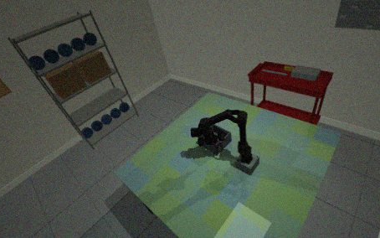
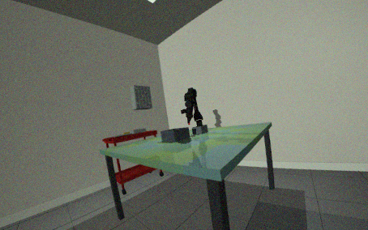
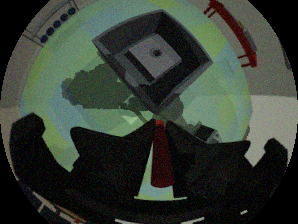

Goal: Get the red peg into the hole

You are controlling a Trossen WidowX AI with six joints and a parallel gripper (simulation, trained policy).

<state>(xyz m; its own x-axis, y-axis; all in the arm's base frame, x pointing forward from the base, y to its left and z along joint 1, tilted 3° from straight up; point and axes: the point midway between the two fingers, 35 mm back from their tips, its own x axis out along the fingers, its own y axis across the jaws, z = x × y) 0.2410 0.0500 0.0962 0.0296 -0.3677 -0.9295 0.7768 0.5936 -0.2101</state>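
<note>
Now: gripper tip 8 cm short of the grey plate, 11 cm to the left of it and 9 cm above it. The rest, counted from my gripper tip: red peg 1 cm behind, 1 cm to the left, 2 cm above; then box 8 cm ahead, 11 cm to the right, 11 cm below.
</note>
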